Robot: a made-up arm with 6 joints.
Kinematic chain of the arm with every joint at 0, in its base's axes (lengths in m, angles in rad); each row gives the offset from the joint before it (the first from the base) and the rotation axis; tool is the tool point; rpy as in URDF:
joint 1: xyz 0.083 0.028 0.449 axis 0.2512 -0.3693 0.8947
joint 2: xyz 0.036 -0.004 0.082 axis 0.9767 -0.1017 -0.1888
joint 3: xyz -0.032 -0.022 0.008 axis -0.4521 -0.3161 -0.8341
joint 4: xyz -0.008 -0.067 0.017 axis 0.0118 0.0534 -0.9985
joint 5: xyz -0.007 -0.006 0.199 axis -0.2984 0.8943 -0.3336
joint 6: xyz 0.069 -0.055 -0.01 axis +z
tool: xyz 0.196 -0.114 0.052 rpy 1.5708 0 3.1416
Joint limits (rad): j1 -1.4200..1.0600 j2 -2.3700..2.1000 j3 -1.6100..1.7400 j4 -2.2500..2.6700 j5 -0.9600..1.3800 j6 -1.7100..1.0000
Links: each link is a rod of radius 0.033 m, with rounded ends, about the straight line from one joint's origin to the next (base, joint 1, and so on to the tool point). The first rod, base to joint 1, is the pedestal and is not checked.
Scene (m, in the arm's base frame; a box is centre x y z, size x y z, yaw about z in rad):
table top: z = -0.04
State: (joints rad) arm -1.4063 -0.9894 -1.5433 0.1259 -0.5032 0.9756
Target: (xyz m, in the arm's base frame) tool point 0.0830 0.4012 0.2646
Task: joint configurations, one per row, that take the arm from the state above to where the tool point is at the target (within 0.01 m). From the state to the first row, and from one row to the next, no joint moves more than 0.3 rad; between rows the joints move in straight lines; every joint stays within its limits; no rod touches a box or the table.
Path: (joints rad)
1: -1.1338 -1.2414 -1.3108 -0.0255 -0.5866 0.9805
2: -0.8614 -1.4934 -1.0782 -0.1769 -0.6699 0.9854
3: -0.5889 -1.7455 -0.8457 -0.3282 -0.7533 0.9902
4: -0.3165 -1.9975 -0.6131 -0.4796 -0.8367 0.9951
5: -0.0440 -2.2495 -0.3806 -0.6310 -0.9200 1.0000

